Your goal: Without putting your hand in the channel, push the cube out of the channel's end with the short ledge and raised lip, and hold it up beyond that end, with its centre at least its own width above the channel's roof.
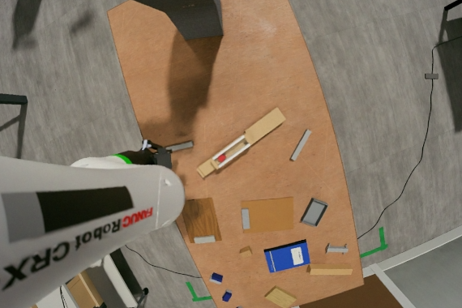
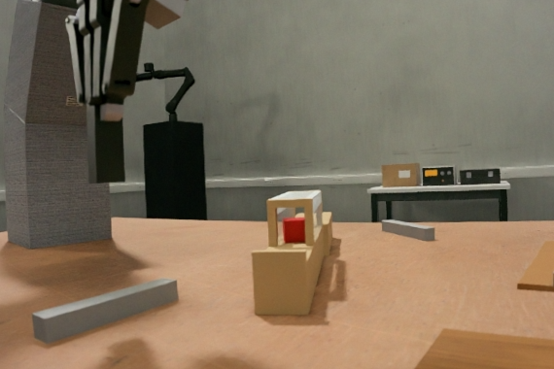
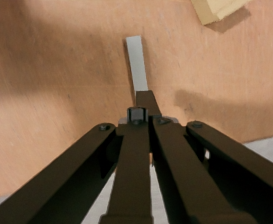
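Right now my hand is 140 mm above the grey bar. Round my hand: thin grey stick 110 mm ahead, 520 mm to the left, 140 mm below; red cube 80 mm ahead, 180 mm to the left, 90 mm below; channel 60 mm ahead, 230 mm to the left, 100 mm below.
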